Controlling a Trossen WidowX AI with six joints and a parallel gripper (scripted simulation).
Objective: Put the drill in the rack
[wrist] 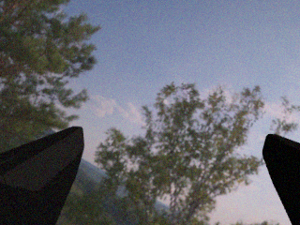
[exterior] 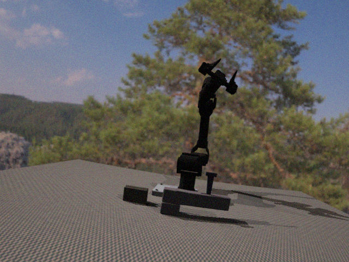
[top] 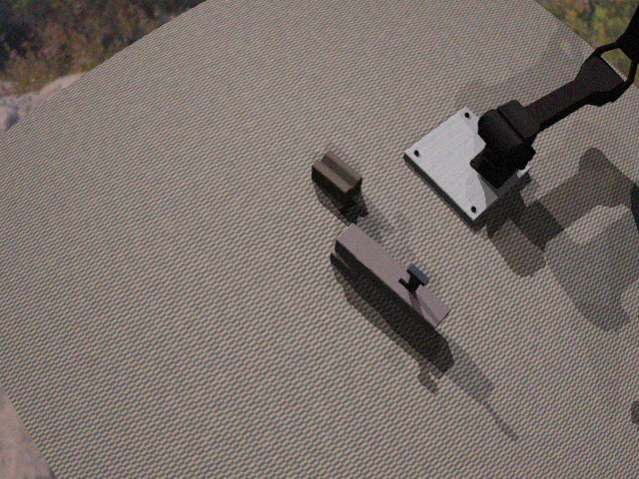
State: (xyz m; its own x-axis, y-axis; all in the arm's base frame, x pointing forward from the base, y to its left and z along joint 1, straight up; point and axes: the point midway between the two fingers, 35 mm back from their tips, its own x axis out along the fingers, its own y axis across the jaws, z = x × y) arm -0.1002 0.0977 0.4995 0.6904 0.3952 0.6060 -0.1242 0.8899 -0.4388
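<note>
Now: gripper tip 36 cm short of the dark key, 6 cm to the left of it and 44 cm above it. Also, from my gripper tip: dark grey block: 36 cm ahead, 9 cm to the right, 50 cm below; then yellow drill: 36 cm ahead, 11 cm to the right, 49 cm below.
</note>
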